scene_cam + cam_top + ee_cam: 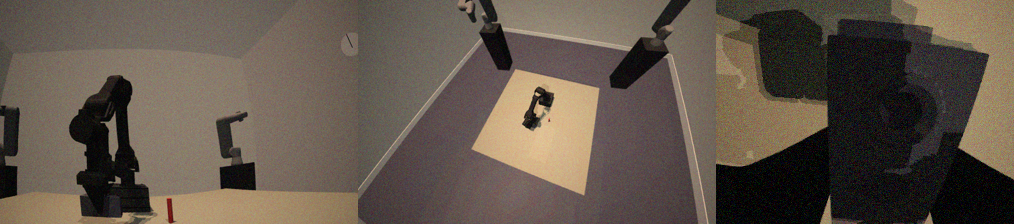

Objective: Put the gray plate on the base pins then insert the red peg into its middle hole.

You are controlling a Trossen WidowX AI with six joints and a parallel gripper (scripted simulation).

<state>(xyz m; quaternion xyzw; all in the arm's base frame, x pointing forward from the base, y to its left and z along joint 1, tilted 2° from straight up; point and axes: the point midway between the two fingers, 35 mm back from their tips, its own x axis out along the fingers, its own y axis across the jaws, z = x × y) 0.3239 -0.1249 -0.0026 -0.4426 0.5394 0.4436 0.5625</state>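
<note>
The base is 5 cm below my gripper tip. The rest, counted from my gripper tip: gray plate 3 cm above; then red peg 7 cm behind, 20 cm to the left, 2 cm below.
</note>
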